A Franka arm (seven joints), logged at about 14 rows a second.
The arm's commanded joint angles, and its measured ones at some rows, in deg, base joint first. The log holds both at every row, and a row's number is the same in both.
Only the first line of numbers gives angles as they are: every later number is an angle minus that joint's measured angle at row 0.
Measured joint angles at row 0:
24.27, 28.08, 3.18, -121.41, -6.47, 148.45, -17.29
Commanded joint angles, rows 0 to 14:
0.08, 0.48, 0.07, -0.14, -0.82, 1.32, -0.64
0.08, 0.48, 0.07, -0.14, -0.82, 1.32, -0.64
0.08, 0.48, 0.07, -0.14, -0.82, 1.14, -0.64
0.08, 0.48, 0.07, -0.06, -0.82, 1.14, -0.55
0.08, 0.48, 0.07, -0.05, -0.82, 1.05, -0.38
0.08, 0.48, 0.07, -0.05, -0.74, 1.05, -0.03
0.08, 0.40, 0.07, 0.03, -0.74, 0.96, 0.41
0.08, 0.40, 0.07, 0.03, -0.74, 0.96, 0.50
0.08, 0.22, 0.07, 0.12, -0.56, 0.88, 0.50
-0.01, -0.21, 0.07, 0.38, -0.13, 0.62, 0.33
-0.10, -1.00, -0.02, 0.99, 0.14, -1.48, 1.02
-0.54, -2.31, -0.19, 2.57, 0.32, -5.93, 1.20
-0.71, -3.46, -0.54, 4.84, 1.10, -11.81, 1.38
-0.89, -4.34, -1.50, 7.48, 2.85, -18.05, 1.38
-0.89, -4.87, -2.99, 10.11, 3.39, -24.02, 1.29
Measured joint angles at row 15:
-0.40, -2.38, -1.37, 5.99, 1.49, -14.12, 1.35
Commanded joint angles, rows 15 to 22:
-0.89, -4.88, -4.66, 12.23, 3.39, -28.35, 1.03
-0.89, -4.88, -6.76, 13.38, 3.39, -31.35, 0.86
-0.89, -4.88, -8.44, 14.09, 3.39, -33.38, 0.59
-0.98, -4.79, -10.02, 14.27, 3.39, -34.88, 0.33
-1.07, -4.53, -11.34, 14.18, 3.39, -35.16, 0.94
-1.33, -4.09, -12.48, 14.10, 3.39, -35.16, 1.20
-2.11, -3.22, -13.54, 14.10, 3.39, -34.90, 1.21
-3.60, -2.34, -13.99, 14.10, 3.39, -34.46, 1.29
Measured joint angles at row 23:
-1.87, -4.17, -13.11, 13.44, 2.32, -34.18, 1.21
